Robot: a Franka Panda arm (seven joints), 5 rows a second.
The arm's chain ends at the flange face. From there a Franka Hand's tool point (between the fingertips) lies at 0.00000 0.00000 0.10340 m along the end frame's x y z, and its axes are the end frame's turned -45 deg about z.
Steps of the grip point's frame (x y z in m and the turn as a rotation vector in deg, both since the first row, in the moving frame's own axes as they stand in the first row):
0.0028, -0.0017, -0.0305, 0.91, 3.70, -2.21
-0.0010, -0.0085, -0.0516, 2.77, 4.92, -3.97
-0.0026, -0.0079, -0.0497, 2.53, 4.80, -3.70
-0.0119, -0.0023, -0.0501, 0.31, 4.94, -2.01
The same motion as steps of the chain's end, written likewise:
-0.0027, 0.0028, -0.0303, 3.26, 1.97, -2.21
-0.0091, 0.0046, -0.0511, 5.44, 1.52, -3.97
-0.0100, 0.0057, -0.0492, 5.18, 1.61, -3.70
-0.0158, 0.0136, -0.0497, 3.71, 3.27, -2.01

